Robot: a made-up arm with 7 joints. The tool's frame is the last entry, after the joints.
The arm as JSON. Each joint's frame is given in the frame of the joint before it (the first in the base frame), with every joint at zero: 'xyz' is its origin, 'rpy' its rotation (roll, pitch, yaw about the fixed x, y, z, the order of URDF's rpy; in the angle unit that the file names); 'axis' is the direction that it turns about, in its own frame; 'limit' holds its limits. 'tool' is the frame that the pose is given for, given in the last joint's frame.
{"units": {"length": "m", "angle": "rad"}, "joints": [
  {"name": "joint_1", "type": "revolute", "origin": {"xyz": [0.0, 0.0, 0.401], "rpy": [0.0, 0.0, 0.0]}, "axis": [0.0, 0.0, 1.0], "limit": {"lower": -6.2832, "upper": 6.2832}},
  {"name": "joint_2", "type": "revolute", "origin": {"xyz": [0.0, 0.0, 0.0], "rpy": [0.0, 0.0, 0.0]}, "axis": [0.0, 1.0, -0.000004], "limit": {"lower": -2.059, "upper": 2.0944}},
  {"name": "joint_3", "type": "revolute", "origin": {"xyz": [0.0, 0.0, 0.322], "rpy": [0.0, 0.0, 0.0]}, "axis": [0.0, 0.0, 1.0], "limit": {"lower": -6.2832, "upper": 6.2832}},
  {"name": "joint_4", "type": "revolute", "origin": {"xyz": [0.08, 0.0, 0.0], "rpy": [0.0, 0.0, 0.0]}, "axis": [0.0, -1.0, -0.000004], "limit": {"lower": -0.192, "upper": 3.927}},
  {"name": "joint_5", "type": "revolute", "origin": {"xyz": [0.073, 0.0, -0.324], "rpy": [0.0, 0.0, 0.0]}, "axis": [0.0, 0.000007, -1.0], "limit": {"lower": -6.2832, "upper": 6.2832}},
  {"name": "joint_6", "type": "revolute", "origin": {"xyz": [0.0, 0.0, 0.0], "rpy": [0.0, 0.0, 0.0]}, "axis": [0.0, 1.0, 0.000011], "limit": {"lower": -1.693, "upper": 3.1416}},
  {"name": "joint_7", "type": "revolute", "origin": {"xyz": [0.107, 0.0, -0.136], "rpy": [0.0, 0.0, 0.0]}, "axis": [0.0, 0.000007, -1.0], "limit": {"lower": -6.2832, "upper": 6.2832}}
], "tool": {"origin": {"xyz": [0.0, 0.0, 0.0], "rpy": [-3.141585, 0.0, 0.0]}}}
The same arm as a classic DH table. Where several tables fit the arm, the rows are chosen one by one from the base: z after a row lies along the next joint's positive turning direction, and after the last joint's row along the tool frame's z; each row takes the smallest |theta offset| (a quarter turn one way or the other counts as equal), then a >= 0, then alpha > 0; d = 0 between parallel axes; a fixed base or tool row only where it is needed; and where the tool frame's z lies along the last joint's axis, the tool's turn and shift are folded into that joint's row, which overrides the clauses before.
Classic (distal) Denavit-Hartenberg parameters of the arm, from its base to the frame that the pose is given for. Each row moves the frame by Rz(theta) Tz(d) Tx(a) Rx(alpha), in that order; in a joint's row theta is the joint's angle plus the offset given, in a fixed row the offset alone. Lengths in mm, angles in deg.
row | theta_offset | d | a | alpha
joint_1 | 0 | 401 | 0 | -90
joint_2 | 0 | 0 | 0 | 90
joint_3 | 0 | 322 | 80 | 90
joint_4 | 0 | 0 | 73 | 90
joint_5 | 0 | 324 | 0 | 90
joint_6 | 0 | 0 | 107 | -90
joint_7 | 0 | 136 | 0 | 0
Joint limits (deg, base to tool): -360..360 -117.97..120 -360..360 -11..225 -360..360 -97..180 -360..360

